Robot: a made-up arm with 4 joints.
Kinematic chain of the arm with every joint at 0, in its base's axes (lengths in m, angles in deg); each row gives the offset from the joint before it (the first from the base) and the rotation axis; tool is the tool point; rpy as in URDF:
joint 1: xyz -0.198 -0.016 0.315 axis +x
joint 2: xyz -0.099 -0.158 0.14 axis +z
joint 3: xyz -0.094 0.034 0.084 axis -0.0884 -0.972 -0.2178
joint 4: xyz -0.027 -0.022 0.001 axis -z
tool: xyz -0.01 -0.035 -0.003 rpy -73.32 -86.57 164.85
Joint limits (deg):
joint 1: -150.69..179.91
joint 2: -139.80..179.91
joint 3: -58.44..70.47
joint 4: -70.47..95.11
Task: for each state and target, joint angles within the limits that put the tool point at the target. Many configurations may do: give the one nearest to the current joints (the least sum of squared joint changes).
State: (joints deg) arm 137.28 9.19 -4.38 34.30
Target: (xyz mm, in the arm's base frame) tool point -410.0 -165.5 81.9
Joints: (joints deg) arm 126.58 -36.38 -50.25 40.22
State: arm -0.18 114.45 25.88 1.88
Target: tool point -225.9 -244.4 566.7
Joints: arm -10.44 113.89 28.83 -1.33
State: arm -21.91 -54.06 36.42 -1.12
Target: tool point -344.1 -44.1 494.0
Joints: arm -3.46 -71.54 62.36 24.97
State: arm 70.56 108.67 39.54 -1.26
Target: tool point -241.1 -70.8 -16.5
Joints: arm 115.69 108.29 50.14 2.82
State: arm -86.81 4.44 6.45 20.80
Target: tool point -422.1 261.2 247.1
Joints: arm -142.01 -2.80 -5.00 -9.52
